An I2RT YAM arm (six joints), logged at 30 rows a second.
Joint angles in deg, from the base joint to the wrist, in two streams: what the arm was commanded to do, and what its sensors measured. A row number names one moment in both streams.
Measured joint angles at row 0:
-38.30, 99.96, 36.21, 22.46, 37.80, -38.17
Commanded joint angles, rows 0 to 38:
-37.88, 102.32, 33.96, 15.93, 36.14, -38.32
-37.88, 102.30, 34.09, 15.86, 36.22, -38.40
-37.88, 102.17, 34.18, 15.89, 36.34, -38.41
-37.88, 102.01, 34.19, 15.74, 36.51, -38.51
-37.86, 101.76, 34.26, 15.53, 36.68, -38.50
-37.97, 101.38, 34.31, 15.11, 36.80, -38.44
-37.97, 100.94, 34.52, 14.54, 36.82, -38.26
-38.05, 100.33, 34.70, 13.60, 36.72, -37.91
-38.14, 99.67, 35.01, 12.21, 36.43, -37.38
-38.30, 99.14, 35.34, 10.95, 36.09, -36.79
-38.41, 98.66, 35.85, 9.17, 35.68, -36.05
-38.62, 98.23, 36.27, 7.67, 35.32, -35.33
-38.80, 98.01, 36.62, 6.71, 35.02, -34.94
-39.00, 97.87, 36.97, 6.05, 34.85, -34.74
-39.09, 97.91, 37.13, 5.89, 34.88, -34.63
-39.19, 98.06, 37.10, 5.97, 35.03, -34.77
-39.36, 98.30, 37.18, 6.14, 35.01, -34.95
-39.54, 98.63, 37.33, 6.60, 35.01, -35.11
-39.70, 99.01, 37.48, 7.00, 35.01, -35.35
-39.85, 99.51, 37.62, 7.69, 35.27, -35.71
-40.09, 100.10, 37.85, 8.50, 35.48, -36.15
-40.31, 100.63, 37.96, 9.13, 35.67, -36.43
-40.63, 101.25, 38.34, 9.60, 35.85, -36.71
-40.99, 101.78, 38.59, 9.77, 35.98, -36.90
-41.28, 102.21, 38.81, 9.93, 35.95, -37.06
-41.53, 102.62, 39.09, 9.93, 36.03, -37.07
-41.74, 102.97, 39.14, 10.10, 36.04, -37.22
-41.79, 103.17, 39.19, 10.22, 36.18, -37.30
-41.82, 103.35, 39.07, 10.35, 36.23, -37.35
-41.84, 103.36, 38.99, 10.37, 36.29, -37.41
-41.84, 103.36, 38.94, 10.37, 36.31, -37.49
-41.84, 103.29, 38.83, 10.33, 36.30, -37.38
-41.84, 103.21, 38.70, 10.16, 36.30, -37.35
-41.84, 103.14, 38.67, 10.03, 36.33, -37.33
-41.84, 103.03, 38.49, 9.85, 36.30, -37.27
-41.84, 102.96, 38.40, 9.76, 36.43, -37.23
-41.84, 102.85, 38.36, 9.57, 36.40, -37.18
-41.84, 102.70, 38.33, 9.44, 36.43, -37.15
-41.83, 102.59, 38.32, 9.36, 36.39, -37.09
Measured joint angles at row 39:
-41.41, 100.62, 39.81, 15.25, 38.65, -37.04
